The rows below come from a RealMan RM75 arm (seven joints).
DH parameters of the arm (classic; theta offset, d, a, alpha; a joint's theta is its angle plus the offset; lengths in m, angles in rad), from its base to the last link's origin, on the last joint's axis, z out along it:
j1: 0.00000 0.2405 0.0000 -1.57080
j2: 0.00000 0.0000 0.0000 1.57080
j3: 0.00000 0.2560 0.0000 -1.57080
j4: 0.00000 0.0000 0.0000 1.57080
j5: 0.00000 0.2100 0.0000 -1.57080
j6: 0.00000 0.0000 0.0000 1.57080
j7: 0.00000 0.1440 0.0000 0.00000
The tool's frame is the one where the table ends.
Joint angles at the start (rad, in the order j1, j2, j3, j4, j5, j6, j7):
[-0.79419 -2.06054 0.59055 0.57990 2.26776 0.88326 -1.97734]
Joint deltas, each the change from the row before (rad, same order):
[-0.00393 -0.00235 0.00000 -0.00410 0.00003 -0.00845 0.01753]
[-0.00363 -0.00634 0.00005 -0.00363 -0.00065 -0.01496 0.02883]
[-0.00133 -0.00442 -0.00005 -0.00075 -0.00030 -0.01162 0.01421]
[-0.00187 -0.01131 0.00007 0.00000 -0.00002 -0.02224 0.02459]
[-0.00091 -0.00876 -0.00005 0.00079 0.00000 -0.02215 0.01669]
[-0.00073 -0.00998 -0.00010 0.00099 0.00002 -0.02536 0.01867]
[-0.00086 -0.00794 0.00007 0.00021 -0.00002 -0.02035 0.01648]
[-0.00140 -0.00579 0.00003 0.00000 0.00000 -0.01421 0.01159]
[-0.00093 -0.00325 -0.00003 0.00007 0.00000 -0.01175 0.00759]
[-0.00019 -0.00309 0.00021 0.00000 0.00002 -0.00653 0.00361]
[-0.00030 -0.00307 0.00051 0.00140 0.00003 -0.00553 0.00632]
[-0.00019 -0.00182 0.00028 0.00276 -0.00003 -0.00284 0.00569]
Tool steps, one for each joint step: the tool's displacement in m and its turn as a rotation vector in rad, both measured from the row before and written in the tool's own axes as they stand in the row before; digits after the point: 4 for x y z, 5 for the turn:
[0.0002 0.0012 0.0016 0.00201 0.00125 0.01688]
[-0.0005 0.0019 0.0025 0.00493 0.00295 0.02605]
[-0.0003 0.0007 0.0013 0.00609 0.00299 0.01249]
[-0.0012 0.0022 0.0029 0.01046 0.00480 0.02084]
[-0.0007 0.0009 0.0020 0.01355 0.00533 0.01376]
[-0.0009 0.0010 0.0021 0.01591 0.00567 0.01513]
[-0.0008 0.0009 0.0017 0.01245 0.00396 0.01363]
[-0.0003 0.0010 0.0014 0.00805 0.00286 0.00994]
[0.0000 0.0001 0.0008 0.00816 0.00264 0.00675]
[-0.0004 0.0006 0.0006 0.00353 0.00079 0.00254]
[0.0000 0.0006 0.0005 0.00311 0.00146 0.00631]
[0.0005 0.0002 0.0001 0.00235 0.00218 0.00661]

